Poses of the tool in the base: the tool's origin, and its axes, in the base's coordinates. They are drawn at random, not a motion.
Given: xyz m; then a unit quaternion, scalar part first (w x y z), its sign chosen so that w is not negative.
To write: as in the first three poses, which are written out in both.
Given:
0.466, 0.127, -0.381, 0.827, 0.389, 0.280, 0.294
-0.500, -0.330, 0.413, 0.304, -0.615, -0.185, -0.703
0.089, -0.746, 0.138, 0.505, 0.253, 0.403, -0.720
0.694, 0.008, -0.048, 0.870, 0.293, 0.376, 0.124
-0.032, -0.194, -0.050, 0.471, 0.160, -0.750, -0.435
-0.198, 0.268, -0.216, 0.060, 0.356, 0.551, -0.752
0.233, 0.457, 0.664, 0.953, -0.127, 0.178, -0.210
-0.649, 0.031, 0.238, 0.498, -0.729, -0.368, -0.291
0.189, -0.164, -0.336, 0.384, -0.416, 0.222, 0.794
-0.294, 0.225, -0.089, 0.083, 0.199, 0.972, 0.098
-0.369, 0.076, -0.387, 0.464, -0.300, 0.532, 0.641
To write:
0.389, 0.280, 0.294, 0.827, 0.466, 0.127, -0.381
-0.615, -0.185, -0.703, 0.304, -0.500, -0.330, 0.413
0.253, 0.403, -0.720, 0.505, 0.089, -0.746, 0.138
0.293, 0.376, 0.124, 0.870, 0.694, 0.008, -0.048
0.160, -0.750, -0.435, 0.471, -0.032, -0.194, -0.050
0.356, 0.551, -0.752, 0.060, -0.198, 0.268, -0.216
-0.127, 0.178, -0.210, 0.953, 0.233, 0.457, 0.664
-0.729, -0.368, -0.291, 0.498, -0.649, 0.031, 0.238
-0.416, 0.222, 0.794, 0.384, 0.189, -0.164, -0.336
0.199, 0.972, 0.098, 0.083, -0.294, 0.225, -0.089
-0.300, 0.532, 0.641, 0.464, -0.369, 0.076, -0.387

